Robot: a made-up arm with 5 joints.
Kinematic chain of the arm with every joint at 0, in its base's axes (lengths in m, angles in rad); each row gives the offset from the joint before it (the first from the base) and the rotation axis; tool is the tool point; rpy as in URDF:
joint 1: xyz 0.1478 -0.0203 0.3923 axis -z
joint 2: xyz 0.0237 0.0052 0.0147 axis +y
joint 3: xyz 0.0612 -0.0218 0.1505 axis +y
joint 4: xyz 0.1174 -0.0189 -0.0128 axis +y
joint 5: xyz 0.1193 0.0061 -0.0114 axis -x
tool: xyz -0.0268 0.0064 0.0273 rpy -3.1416 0 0
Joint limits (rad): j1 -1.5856..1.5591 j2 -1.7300..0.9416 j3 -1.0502..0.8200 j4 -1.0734..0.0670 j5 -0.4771..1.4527
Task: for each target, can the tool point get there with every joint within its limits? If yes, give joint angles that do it. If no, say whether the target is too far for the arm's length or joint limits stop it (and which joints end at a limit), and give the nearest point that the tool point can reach.
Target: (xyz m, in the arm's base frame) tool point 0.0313 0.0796 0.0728
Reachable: no: joint limits stop it (at a limit: joint 1, joint 2, joint 5) | nearest point 0.1473 0.1168 0.2390 | short by 0.206 m
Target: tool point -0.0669 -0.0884 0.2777
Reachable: no: joint limits stop it (at a limit: joint 2, joint 3, joint 4) | nearest point -0.1385 -0.1111 0.4240 | short by 0.165 m
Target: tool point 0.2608 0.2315 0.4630
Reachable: yes | joints -1.2094 0.0242 0.4736 -0.0741 0.2422
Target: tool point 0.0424 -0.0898 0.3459
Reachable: no: joint limits stop it (at a limit: joint 1, joint 3, joint 4, joint 5) | nearest point 0.1132 -0.1639 0.2432 | short by 0.145 m
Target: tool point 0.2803 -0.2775 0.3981
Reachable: yes | joints 1.0398 0.3228 0.4431 -0.1628 0.2691
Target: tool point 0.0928 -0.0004 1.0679
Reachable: no: too far | nearest point 0.1115 -0.0196 0.7784 | short by 0.291 m
